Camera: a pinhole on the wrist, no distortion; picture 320 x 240 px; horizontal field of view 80.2 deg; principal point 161.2 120.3 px. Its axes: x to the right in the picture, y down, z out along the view. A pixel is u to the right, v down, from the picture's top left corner.
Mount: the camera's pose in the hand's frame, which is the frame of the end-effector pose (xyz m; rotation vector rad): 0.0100 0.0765 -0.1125 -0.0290 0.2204 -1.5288
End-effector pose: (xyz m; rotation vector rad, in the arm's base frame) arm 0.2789 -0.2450 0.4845 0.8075 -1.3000 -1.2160
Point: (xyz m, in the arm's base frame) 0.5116 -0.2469 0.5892
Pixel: behind the camera
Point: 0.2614 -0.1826 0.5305
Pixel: 163.3 13.1
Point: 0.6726 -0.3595 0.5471
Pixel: behind the camera
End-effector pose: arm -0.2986 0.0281 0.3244 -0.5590 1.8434 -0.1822
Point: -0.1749 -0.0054 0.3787
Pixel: 283.9 20.2
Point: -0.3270 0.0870 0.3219
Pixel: 167.7 29.8
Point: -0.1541 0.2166 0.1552
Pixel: 68.4 99.4
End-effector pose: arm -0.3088 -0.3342 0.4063 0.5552 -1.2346 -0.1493
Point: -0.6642 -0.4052 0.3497
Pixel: 177.9 21.5
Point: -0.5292 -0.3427 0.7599
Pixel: 82.7 195.3
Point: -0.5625 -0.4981 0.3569
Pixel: 230.0 51.9
